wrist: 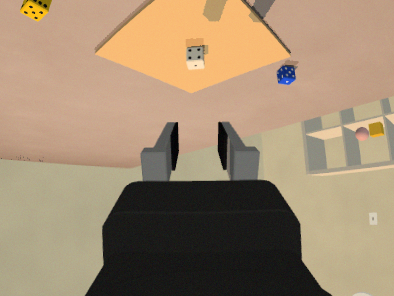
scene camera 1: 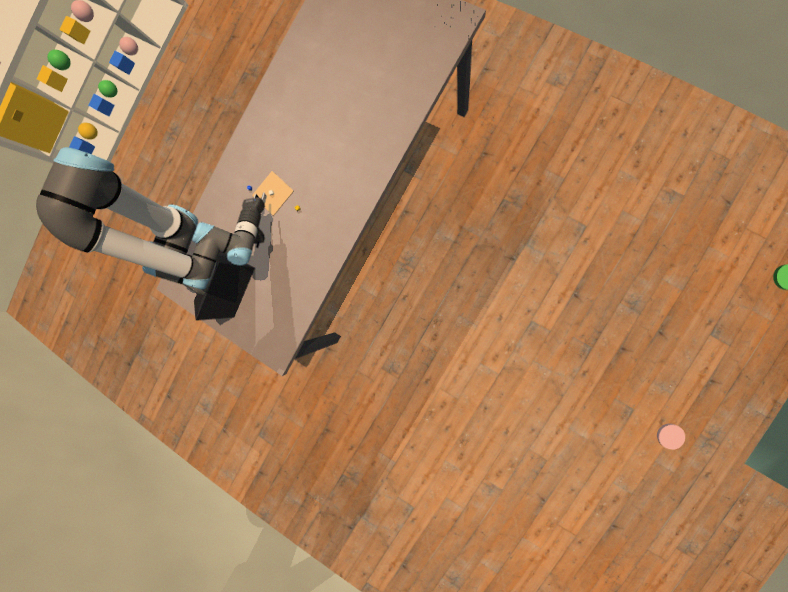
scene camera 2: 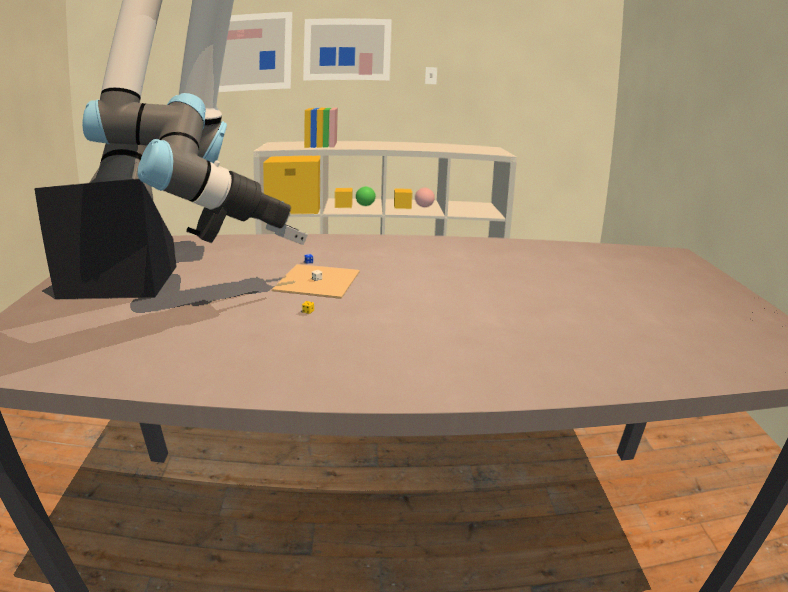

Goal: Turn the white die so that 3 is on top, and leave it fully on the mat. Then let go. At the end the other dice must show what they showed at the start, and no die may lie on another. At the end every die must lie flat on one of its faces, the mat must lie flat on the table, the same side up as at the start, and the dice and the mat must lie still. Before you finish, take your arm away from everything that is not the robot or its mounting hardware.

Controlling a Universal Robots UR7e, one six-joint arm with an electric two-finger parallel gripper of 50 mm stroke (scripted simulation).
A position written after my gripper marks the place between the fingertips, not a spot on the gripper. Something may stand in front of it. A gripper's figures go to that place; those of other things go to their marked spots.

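My gripper (wrist: 198,136) is 0.17 m from the lens, and an orange mat (wrist: 155,45) is 0.23 m from the lens.
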